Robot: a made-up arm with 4 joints.
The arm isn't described. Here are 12 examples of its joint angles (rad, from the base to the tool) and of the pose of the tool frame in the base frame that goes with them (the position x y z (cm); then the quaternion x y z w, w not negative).
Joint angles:
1: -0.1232 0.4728 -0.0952 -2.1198
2: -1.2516 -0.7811 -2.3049 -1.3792
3: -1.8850 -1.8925 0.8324 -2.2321
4: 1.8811 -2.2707 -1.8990 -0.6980
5: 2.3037 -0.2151 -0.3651 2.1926
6: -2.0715 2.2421 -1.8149 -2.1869
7: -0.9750 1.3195 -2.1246 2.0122
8: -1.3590 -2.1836 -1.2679 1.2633
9: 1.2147 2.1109 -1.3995 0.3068
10: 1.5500 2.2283 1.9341 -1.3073
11: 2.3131 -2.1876 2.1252 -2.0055
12: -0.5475 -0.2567 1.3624 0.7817
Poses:
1: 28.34 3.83 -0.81 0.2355 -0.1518 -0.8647 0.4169
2: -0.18 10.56 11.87 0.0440 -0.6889 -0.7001 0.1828
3: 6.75 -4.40 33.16 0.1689 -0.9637 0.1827 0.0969
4: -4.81 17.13 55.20 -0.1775 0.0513 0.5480 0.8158
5: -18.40 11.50 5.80 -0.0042 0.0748 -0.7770 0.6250
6: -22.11 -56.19 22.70 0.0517 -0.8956 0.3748 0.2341
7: 26.66 -30.48 -8.40 0.9856 0.0762 0.0747 0.1309
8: 5.52 -23.15 41.87 0.4272 0.1135 -0.0429 0.8960
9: 20.46 47.20 15.97 -0.4311 0.8835 0.1264 0.1328
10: -1.54 55.89 38.10 0.1451 -0.0208 0.1197 0.9819
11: -5.70 -3.75 47.70 0.6932 0.4626 0.0847 0.5462
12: 11.77 -9.12 -15.17 0.4465 0.5699 0.0806 0.6851
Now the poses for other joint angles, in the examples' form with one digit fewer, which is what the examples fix.
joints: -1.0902 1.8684 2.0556 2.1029
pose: 38.2 -61.4 24.1 0.093 -0.002 0.483 0.871
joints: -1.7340 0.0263 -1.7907 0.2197
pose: -3.7 -5.1 -1.1 -0.654 -0.441 -0.422 0.447
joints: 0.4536 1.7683 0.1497 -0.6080
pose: 44.3 20.4 19.4 0.366 -0.624 -0.053 0.688
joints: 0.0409 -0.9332 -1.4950 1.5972
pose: 3.8 2.6 28.1 -0.195 -0.197 0.702 0.656
